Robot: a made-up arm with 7 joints.
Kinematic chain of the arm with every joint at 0, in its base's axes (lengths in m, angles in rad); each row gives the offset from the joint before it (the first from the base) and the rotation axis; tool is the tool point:
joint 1: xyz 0 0 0.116 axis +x
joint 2: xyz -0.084 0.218 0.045 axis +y
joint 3: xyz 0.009 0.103 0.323 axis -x
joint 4: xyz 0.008 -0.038 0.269 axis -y
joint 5: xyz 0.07 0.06 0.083 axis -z
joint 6: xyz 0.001 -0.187 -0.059 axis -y
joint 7: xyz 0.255 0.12 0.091 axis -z
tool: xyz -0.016 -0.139 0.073
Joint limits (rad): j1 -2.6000..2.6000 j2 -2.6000..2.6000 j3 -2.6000..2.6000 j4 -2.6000..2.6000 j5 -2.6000..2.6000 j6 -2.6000..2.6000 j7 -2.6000..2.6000
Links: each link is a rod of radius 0.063 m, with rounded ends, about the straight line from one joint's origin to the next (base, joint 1, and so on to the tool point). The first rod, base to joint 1, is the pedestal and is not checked.
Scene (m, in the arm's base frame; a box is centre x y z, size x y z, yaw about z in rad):
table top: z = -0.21
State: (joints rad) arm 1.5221 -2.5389 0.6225 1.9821 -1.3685 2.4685 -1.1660
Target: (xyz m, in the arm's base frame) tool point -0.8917 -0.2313 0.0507
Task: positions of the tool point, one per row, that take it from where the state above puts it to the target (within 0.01 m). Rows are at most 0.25 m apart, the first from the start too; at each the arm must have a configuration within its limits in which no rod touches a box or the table.
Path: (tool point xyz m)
1: -0.6213 0.5966 0.2992
2: -0.7797 0.4159 0.2948
3: -0.8839 0.2018 0.2527
4: -0.9228 -0.0225 0.1699
5: -0.8917 -0.2313 0.0507

